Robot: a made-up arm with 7 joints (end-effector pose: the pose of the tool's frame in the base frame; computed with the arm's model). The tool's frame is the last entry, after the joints.
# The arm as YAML. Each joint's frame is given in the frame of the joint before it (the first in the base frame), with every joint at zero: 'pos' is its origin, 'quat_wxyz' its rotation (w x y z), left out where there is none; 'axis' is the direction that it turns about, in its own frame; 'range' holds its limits. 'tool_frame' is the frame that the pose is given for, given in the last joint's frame.
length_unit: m
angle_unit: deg
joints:
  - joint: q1
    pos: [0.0, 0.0, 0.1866]
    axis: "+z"
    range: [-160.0, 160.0]
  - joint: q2
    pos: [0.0, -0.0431, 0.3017]
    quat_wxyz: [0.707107, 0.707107, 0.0, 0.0]
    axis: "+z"
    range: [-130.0, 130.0]
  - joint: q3
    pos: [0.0, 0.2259, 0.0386]
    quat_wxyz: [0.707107, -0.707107, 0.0, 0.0]
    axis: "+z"
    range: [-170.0, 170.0]
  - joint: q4
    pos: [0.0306, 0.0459, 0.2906]
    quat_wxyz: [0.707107, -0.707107, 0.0, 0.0]
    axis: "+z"
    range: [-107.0, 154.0]
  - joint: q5
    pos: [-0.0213, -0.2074, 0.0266]
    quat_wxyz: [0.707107, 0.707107, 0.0, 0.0]
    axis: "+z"
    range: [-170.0, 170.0]
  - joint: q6
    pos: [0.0, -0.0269, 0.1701]
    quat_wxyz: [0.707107, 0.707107, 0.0, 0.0]
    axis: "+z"
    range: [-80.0, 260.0]
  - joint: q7
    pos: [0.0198, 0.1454, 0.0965]
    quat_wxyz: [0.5, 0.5, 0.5, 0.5]
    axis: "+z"
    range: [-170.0, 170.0]
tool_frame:
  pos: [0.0, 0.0, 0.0]
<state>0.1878 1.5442 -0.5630 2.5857 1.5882 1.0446 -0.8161</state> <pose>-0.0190 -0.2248 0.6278 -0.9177 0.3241 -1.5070</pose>
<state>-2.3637 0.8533 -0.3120 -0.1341 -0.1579 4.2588 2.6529</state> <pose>0.3008 0.5328 1.0622 2.4593 1.1455 -0.6685</pose>
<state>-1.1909 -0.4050 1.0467 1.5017 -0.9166 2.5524 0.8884</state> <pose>0.3190 -0.2525 1.1128 -1.1545 -0.1913 -2.3092</pose>
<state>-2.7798 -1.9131 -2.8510 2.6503 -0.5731 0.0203 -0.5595</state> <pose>-0.2361 0.0617 0.7783 1.9471 0.6912 0.8841</pose>
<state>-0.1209 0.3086 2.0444 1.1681 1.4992 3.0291 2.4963</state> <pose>-0.2834 0.1957 0.9342 0.4419 1.2507 1.4023</pose>
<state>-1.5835 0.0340 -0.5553 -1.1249 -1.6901 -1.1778 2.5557</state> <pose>0.0955 0.3966 1.0255 2.1276 -0.3911 -0.9980</pose>
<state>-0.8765 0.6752 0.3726 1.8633 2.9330 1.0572 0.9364</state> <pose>0.2499 0.0701 0.9172 0.1966 0.7621 0.1187</pose>
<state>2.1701 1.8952 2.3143 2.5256 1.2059 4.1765 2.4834</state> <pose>0.1723 -0.0565 0.2732 1.1401 -1.2326 2.2317</pose>
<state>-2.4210 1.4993 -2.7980 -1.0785 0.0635 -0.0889 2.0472</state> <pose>0.6333 0.4160 0.9213 -1.5073 1.3525 0.1971</pose>
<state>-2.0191 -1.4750 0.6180 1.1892 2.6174 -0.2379 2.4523</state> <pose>0.0218 -0.8296 0.2652 0.4712 -0.5331 1.0358</pose>
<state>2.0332 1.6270 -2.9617 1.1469 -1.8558 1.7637 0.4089</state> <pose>0.6743 -0.4922 0.1693 2.8341 0.4781 0.6379</pose>
